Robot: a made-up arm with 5 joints. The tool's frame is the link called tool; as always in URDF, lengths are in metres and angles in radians. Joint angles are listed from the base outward. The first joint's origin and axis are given. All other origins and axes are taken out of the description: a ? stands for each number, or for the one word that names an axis. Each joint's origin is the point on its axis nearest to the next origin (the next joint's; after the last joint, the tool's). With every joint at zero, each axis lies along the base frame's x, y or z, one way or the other. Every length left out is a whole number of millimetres.
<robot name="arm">
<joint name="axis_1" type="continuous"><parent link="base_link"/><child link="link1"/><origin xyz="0.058 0 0.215" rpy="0 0 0"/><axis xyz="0 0 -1"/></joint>
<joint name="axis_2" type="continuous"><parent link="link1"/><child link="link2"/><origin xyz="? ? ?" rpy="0 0 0"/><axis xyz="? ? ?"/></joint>
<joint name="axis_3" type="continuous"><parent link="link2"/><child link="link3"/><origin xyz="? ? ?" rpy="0 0 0"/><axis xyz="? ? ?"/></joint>
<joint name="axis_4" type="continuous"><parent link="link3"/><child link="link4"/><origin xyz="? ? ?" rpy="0 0 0"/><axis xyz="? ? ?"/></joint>
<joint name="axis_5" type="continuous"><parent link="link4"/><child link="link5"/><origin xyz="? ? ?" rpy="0 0 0"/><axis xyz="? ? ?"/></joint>
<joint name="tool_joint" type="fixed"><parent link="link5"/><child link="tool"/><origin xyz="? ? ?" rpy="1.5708 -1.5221 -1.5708"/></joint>
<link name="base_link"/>
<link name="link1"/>
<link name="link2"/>
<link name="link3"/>
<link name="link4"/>
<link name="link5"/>
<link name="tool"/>
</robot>
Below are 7 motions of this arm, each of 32 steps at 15 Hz.
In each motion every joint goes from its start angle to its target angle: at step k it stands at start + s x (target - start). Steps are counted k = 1, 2, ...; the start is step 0. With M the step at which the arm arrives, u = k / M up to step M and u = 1 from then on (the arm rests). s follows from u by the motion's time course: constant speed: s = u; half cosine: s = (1 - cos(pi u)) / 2; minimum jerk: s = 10 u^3 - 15 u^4 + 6 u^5.
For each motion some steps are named. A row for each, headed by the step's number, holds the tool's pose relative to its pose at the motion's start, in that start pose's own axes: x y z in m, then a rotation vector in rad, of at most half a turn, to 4 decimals.
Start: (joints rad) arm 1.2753 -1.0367 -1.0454 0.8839 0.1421
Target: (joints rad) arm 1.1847 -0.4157 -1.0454 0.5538 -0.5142
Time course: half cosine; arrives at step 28
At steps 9, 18, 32:
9: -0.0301 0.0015 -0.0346 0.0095 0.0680 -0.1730
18: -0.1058 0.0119 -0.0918 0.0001 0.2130 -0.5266
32: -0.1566 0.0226 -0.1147 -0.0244 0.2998 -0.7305

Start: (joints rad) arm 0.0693 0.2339 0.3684 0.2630 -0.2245
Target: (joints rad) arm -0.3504 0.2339 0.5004 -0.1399 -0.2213
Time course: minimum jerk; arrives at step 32
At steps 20, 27, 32:
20: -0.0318 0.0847 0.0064 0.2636 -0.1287 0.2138
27: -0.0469 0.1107 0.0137 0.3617 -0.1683 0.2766
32: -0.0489 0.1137 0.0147 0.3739 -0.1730 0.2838

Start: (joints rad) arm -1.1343 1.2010 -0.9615 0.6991 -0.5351
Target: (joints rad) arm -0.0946 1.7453 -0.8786 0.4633 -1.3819
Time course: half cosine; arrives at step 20
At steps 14, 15, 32:
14: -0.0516 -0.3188 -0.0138 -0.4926 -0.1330 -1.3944
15: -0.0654 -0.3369 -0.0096 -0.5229 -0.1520 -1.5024
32: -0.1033 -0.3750 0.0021 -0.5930 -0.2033 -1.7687

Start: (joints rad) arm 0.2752 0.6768 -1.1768 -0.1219 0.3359
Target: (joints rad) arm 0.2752 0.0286 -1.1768 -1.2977 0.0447
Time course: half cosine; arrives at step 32
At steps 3, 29, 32:
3: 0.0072 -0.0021 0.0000 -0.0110 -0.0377 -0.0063
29: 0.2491 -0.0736 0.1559 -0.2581 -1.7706 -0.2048
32: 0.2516 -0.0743 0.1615 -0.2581 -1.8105 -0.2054

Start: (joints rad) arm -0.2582 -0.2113 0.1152 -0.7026 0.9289
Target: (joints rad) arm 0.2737 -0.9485 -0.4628 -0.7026 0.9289
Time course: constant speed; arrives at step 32
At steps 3, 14, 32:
3: 0.0120 -0.0337 -0.0034 -0.1158 -0.0534 0.0378
14: 0.0767 -0.1443 0.0186 -0.5115 -0.2802 0.2088
32: 0.2264 -0.2192 0.1455 -1.0300 -0.7664 0.5677

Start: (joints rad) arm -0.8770 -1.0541 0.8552 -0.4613 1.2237
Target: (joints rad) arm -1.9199 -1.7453 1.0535 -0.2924 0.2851
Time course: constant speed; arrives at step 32
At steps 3, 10, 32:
3: 0.0173 -0.0015 0.0064 0.0050 -0.0820 -0.1491
10: 0.0511 -0.0089 0.0260 0.0420 -0.2657 -0.5043
32: 0.0908 -0.0489 0.1003 0.3883 -0.7571 -1.6530

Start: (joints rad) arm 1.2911 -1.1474 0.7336 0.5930 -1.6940
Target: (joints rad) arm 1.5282 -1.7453 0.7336 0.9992 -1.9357
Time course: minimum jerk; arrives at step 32
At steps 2, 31, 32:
2: 0.0001 0.0001 0.0002 0.0005 -0.0004 -0.0006
31: 0.0183 -0.0050 0.0934 0.2516 -0.1719 -0.2595
32: 0.0183 -0.0050 0.0934 0.2517 -0.1720 -0.2596

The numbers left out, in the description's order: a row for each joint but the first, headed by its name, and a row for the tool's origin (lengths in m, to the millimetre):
axis_2: xyz 0.046 -0.002 0, axis 0 1 0
axis_3: xyz 0.033 0 0.133, axis 0 1 0
axis_4: xyz 0.157 0 0.006, axis 0 1 0
axis_5: xyz 0.086 0 0, axis -1 0 0
tool: xyz 0 0 0

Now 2 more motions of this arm.
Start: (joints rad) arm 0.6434 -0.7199 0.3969 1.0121 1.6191
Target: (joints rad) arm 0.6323 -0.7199 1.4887 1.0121 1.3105
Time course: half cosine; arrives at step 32
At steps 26, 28, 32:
26: 0.0009 0.2007 -0.0393 0.9932 0.1377 -0.2488
28: 0.0009 0.2109 -0.0358 1.0425 0.1523 -0.2585
32: 0.0008 0.2191 -0.0325 1.0830 0.1650 -0.2662

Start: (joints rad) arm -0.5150 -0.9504 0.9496 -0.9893 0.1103
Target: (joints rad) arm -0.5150 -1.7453 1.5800 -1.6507 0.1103
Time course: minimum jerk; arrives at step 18
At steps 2, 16, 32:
2: 0.0013 -0.0001 0.0010 -0.0006 -0.0095 0.0000
16: 0.0675 -0.0042 0.1119 -0.0503 -0.8148 0.0000
32: 0.0676 -0.0042 0.1134 -0.0508 -0.8243 0.0000

